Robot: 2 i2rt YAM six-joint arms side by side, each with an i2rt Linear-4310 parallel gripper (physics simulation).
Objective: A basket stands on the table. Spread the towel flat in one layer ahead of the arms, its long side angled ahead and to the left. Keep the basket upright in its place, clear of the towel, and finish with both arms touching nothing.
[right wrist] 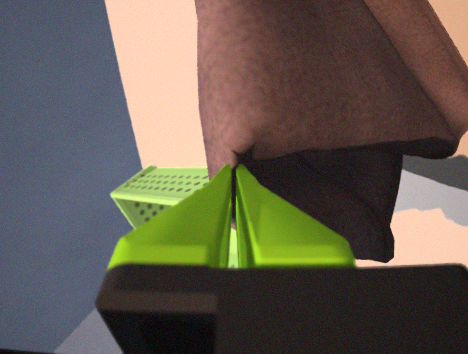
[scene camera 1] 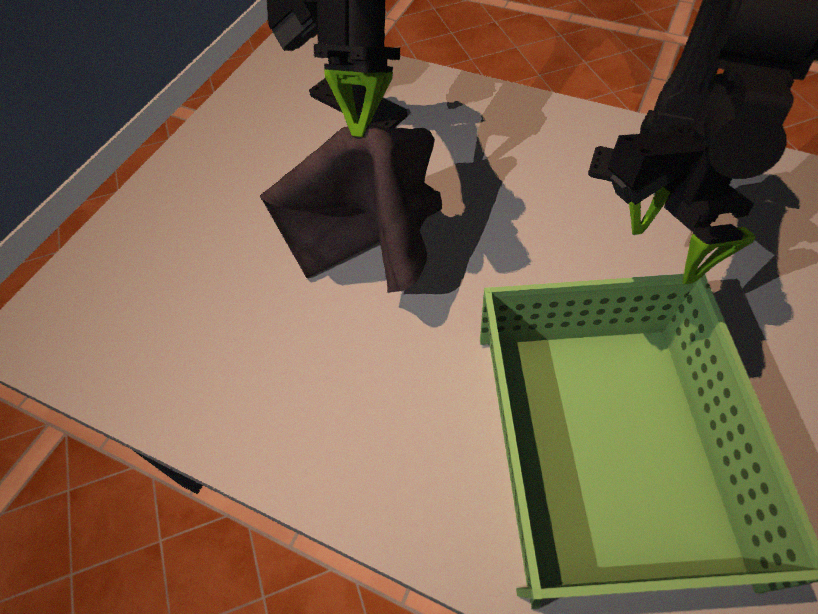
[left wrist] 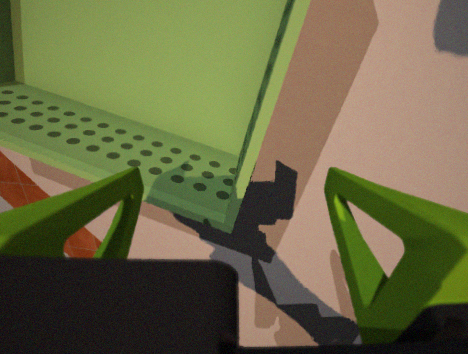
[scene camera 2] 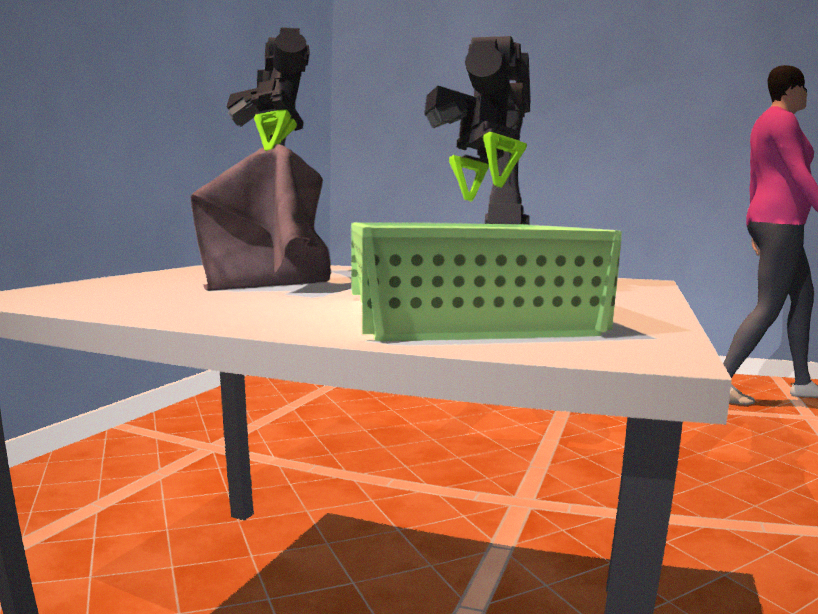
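A dark brown towel (scene camera 1: 330, 211) (scene camera 2: 257, 224) (right wrist: 310, 95) hangs in folds from my right gripper (scene camera 1: 358, 134) (scene camera 2: 271, 148) (right wrist: 233, 176), which is shut on its upper edge. The towel's lower edge reaches down to the table on the left in scene camera 2, and its underside is hidden. A green basket (scene camera 1: 627, 422) (scene camera 2: 488, 280) (left wrist: 130, 55) (right wrist: 170, 182) stands upright on the table, apart from the towel. My left gripper (scene camera 1: 662, 256) (scene camera 2: 483, 191) (left wrist: 233, 177) is open and empty, held above the table by the basket's far corner.
The pale table (scene camera 1: 264, 396) (scene camera 2: 284, 317) (left wrist: 410, 110) carries both basket and towel. Its edge runs diagonally at the lower left in scene camera 1. A person (scene camera 2: 779, 165) in a pink top stands beyond the table at the right in scene camera 2.
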